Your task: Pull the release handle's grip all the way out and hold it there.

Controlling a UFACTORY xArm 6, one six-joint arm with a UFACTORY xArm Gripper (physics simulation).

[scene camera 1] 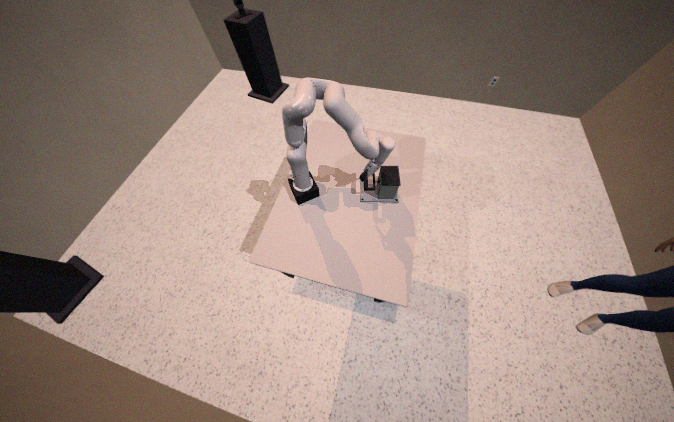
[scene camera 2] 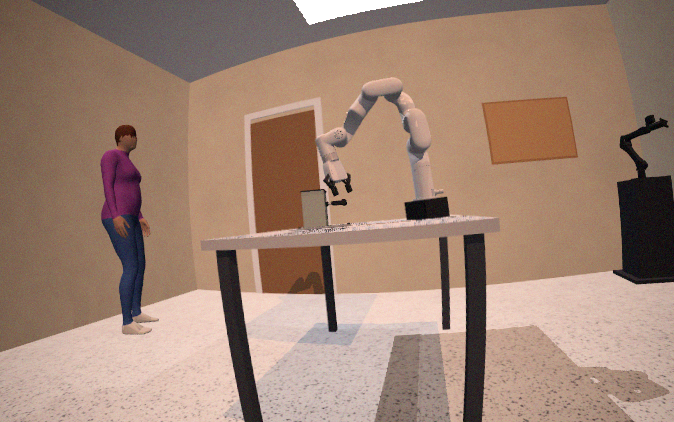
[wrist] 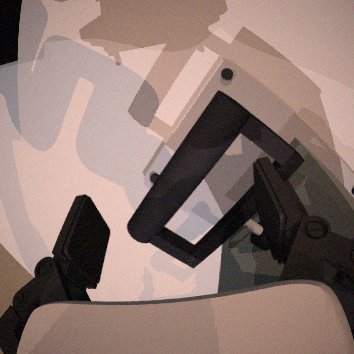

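Note:
The release handle's grip (wrist: pixel 187 167) (scene camera 2: pixel 339 202) is a thick black bar on a rectangular black frame. It stands out from the side of a grey-green box (scene camera 1: pixel 388 189) (scene camera 2: pixel 314 209) with a dark top. A short pale rod (wrist: pixel 254 227) shows beside the handle frame in the wrist view. My gripper (scene camera 1: pixel 367 176) (scene camera 2: pixel 342 192) (wrist: pixel 172 198) is open and empty, tilted, a little above the grip. In the wrist view the grip lies diagonally between the two fingers, nearer the right one, which overlaps the handle frame. How near that finger is to the frame is hard to tell.
The box stands on a pale base plate (scene camera 1: pixel 372 200) (wrist: pixel 245 87) with dark bolts, on the pinkish table (scene camera 1: pixel 300 245) (scene camera 2: pixel 400 237). The arm's black base (scene camera 1: pixel 305 194) (scene camera 2: pixel 427 208) stands on the same table. A person (scene camera 2: pixel 121 185) stands beyond the table, near the wall.

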